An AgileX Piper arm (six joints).
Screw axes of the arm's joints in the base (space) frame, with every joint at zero. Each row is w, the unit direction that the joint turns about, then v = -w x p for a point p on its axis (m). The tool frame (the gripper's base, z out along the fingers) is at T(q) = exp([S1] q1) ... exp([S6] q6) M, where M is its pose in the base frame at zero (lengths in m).
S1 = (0, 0, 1, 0.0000, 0.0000, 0.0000)
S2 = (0, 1, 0, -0.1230, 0.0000, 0.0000)
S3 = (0, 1, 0, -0.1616, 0.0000, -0.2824)
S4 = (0.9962, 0, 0.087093, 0.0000, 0.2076, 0.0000)
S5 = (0, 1, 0, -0.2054, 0.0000, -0.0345)
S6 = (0.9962, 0, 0.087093, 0.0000, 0.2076, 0.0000)
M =
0.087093 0 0.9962 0.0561
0 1 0 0.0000
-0.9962 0 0.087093 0.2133
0 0 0 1
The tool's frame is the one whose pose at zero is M.
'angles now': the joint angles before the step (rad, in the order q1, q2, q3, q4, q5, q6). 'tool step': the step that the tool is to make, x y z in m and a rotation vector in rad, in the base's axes. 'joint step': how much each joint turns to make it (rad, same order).
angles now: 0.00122, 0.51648, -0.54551, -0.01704, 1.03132, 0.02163
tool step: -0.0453, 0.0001, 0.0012, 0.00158, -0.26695, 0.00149
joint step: 0.00049, -0.30618, 0.05203, 0.00168, -0.01281, -0.00056
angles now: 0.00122, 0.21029, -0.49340, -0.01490, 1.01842, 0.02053
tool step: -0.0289, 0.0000, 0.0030, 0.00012, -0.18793, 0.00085
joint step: 0.00031, -0.18685, 0.00013, 0.00044, -0.00122, -0.00062
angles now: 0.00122, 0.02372, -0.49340, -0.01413, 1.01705, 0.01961
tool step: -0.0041, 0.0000, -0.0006, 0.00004, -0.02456, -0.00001
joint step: -0.00006, -0.02734, 0.00176, 0.00007, 0.00102, -0.00006
